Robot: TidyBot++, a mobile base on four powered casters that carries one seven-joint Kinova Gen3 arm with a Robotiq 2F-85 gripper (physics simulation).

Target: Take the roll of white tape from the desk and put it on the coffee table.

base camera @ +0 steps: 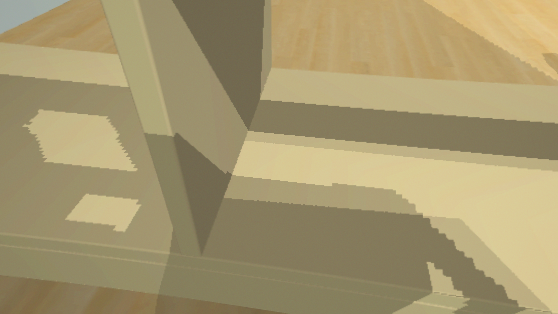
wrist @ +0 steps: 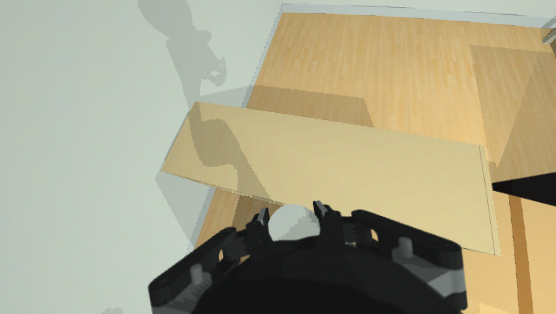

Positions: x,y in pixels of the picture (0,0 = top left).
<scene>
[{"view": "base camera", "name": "light wooden shelf unit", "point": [185,166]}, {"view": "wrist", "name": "gripper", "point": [291,213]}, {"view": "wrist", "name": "roll of white tape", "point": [293,221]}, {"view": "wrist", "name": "light wooden shelf unit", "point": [440,186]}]
</scene>
